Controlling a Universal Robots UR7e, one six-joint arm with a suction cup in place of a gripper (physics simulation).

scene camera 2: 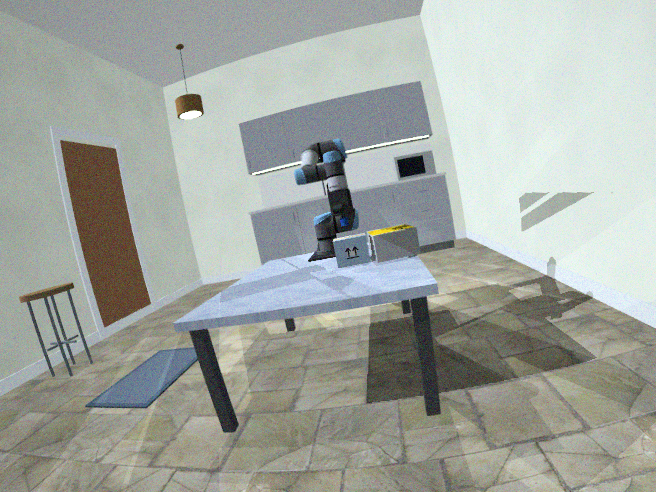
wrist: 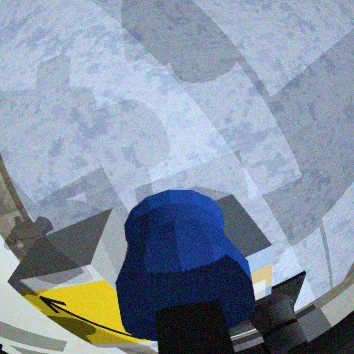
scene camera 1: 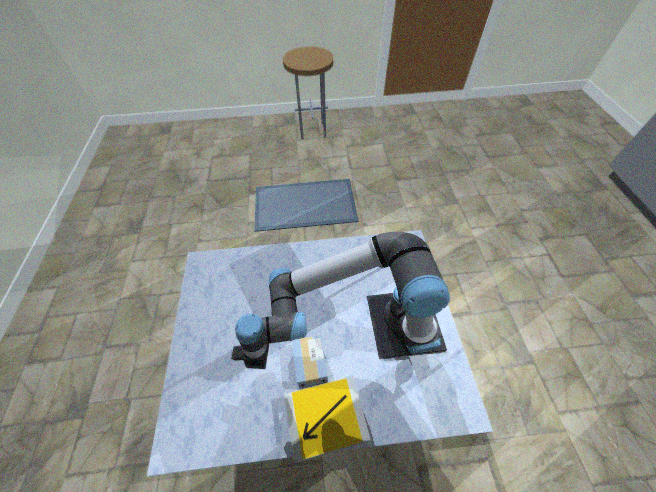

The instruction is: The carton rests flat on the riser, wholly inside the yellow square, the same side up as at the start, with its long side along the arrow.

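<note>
The carton (scene camera 1: 311, 365) (scene camera 2: 350, 250) is light blue with a tan tape stripe and a white label. It lies flat on the table, close against the back side of the riser (scene camera 2: 394, 243) and outside the yellow square (scene camera 1: 331, 410) (wrist: 84, 302). The square's black arrow (scene camera 1: 324, 417) points toward the front left. My suction cup (wrist: 182, 246) (scene camera 1: 253, 360) (scene camera 2: 345, 219) is bare and hangs over the table beside the carton. It holds nothing. In the wrist view only a corner of the carton (wrist: 261, 272) shows to the right of the cup.
The table (scene camera 1: 212, 413) (scene camera 2: 296, 302) carries the arm's base plate (scene camera 1: 384, 333) at the right. A stool (scene camera 1: 307, 84), a blue floor mat (scene camera 1: 305, 203) and a door (scene camera 1: 434, 42) lie beyond the table. The riser stands at the table's front edge.
</note>
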